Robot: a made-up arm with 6 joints. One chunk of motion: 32 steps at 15 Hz.
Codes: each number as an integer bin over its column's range. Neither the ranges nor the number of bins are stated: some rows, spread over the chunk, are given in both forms.
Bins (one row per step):
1: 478 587 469 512 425 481
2: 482 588 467 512 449 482
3: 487 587 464 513 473 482
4: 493 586 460 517 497 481
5: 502 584 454 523 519 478
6: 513 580 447 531 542 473
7: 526 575 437 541 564 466
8: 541 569 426 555 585 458
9: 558 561 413 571 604 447
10: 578 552 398 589 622 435
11: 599 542 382 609 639 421
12: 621 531 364 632 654 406
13: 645 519 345 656 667 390
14: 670 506 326 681 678 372
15: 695 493 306 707 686 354
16: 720 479 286 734 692 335
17: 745 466 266 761 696 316
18: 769 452 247 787 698 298
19: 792 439 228 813 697 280
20: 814 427 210 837 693 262
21: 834 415 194 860 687 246
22: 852 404 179 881 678 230
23: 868 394 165 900 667 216
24: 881 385 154 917 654 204
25: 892 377 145 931 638 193
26: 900 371 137 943 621 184
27: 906 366 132 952 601 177
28: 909 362 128 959 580 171
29: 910 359 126 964 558 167
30: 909 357 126 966 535 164
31: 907 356 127 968 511 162
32: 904 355 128 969 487 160
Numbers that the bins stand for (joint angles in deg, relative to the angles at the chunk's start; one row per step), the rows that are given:
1: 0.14 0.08 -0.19 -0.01 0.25 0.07
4: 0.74 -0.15 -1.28 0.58 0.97 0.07
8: 2.66 -4.15 -5.40 5.11 1.86 -1.70
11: 4.98 -10.50 -10.73 11.54 2.40 -4.55
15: 8.83 -22.03 -19.94 23.22 2.87 -9.71
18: 11.79 -31.67 -27.08 32.75 2.99 -14.03
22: 15.11 -42.96 -35.32 43.94 2.79 -19.27
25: 16.72 -49.32 -39.44 49.90 2.39 -22.12
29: 17.44 -53.55 -41.74 53.83 1.59 -24.13
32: 17.20 -54.49 -41.50 54.43 0.87 -24.67
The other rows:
2: 0.30 0.32 -0.44 -0.01 0.49 0.15
3: 0.50 0.08 -0.80 0.11 0.73 0.15
5: 1.10 -0.62 -2.01 1.30 1.20 -0.16
6: 1.54 -1.56 -2.86 2.25 1.43 -0.54
7: 2.06 -2.74 -4.07 3.44 1.65 -1.08
9: 3.34 -6.03 -6.98 7.02 2.05 -2.55
10: 4.14 -8.15 -8.79 9.16 2.23 -3.47
12: 5.86 -13.09 -12.91 14.28 2.55 -5.71
13: 6.83 -15.91 -15.21 17.14 2.68 -6.94
14: 7.83 -18.97 -17.51 20.12 2.79 -8.33
16: 9.83 -25.32 -22.36 26.43 2.93 -11.18
17: 10.83 -28.38 -24.78 29.65 2.97 -12.64
19: 12.71 -34.73 -29.38 35.84 2.98 -15.42
20: 13.59 -37.55 -31.56 38.70 2.94 -16.81
21: 14.39 -40.38 -33.50 41.44 2.88 -18.04
23: 15.75 -45.32 -37.02 46.21 2.68 -20.35
24: 16.28 -47.43 -38.35 48.23 2.55 -21.28
26: 17.04 -50.73 -40.41 51.33 2.22 -22.82
27: 17.28 -51.90 -41.01 52.40 2.02 -23.36
28: 17.40 -52.84 -41.50 53.24 1.81 -23.82
30: 17.40 -54.02 -41.74 54.07 1.36 -24.36
31: 17.32 -54.26 -41.62 54.31 1.12 -24.51

